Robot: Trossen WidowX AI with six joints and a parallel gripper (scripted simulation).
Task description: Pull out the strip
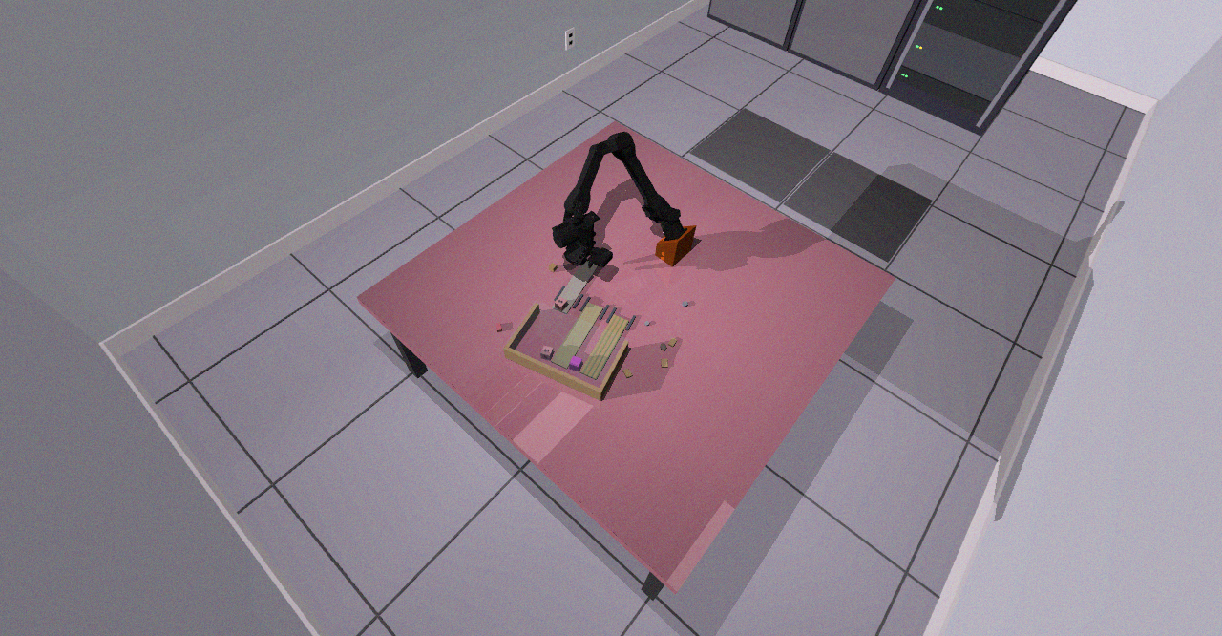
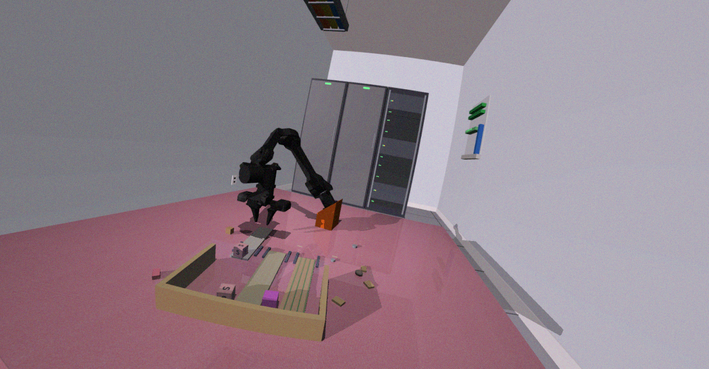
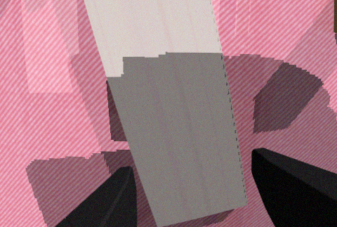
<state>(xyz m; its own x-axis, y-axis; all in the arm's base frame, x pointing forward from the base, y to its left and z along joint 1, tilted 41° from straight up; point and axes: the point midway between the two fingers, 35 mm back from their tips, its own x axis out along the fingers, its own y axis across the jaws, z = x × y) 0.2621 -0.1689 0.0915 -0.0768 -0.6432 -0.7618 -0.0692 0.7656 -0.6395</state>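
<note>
The pale strip lies 6 cm ahead of my gripper tip, 4 cm below it and 1 cm to the left of it.
</note>
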